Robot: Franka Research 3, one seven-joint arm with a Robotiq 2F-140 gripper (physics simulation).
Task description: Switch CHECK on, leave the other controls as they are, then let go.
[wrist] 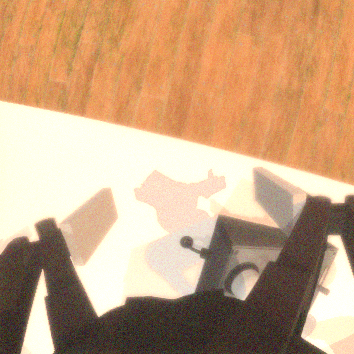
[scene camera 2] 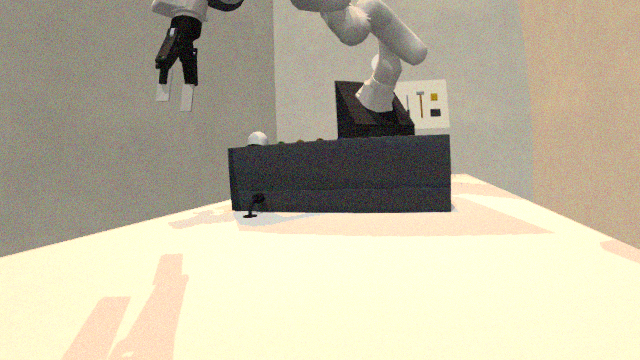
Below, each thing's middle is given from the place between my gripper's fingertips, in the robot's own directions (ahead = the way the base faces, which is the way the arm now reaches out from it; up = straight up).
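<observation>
My gripper's 310 mm to the right of the dark grey console (wrist: 238, 251) and 160 mm above it, and it's 230 mm past the console too.
</observation>
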